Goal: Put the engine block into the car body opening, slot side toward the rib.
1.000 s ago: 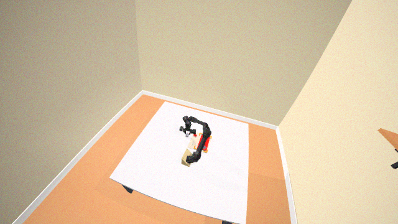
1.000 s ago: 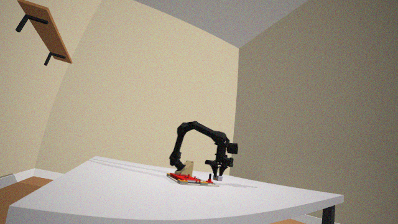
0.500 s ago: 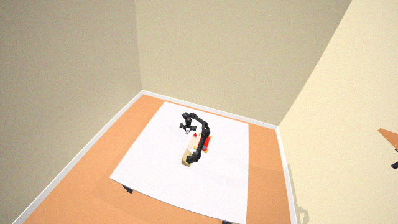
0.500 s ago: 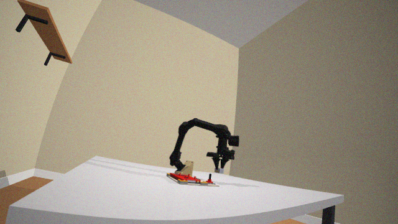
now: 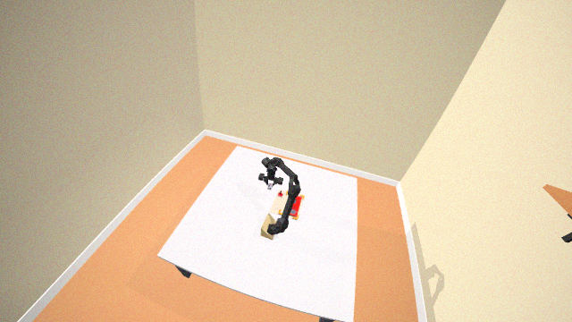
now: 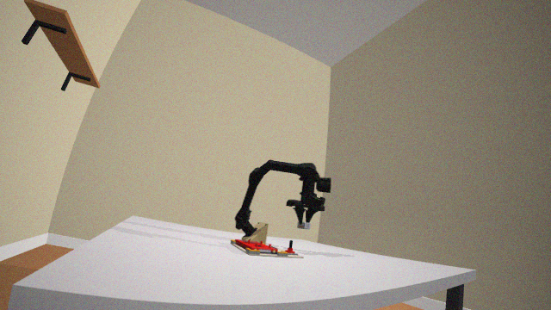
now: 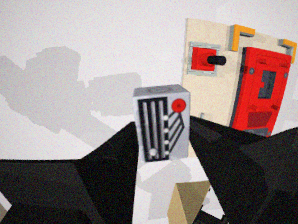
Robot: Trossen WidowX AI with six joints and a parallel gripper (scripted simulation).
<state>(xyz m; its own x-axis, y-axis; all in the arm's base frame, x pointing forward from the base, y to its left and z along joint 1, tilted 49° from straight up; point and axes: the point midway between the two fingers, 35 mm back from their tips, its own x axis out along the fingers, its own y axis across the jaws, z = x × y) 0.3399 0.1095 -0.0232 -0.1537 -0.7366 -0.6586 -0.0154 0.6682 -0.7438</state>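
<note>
The tan board is 3 cm behind my gripper tip, 18 cm to the right of it and 12 cm below it. From my gripper tip the other things lie so: engine block (1 cm below).
</note>
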